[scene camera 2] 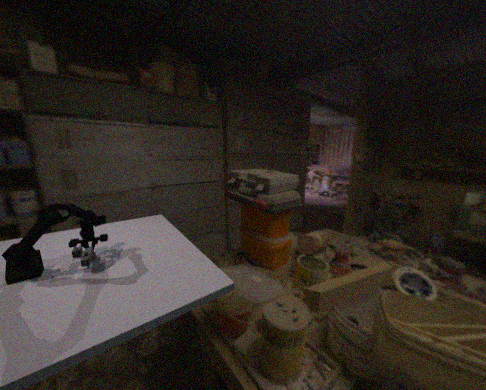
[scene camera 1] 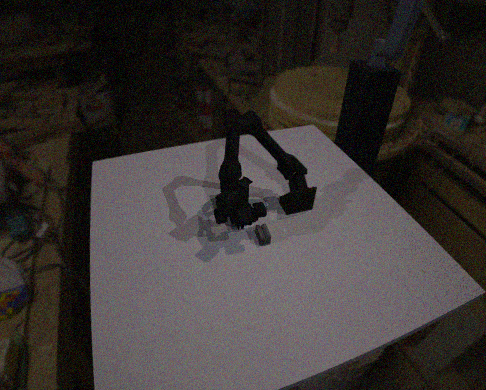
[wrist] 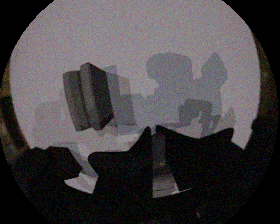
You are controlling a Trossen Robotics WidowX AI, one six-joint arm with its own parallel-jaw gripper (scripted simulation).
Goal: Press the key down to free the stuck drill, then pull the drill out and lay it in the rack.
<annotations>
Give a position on a slotted rack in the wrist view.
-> At 87,95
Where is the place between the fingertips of my gripper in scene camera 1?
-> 240,228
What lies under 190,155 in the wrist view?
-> My gripper.
</annotations>
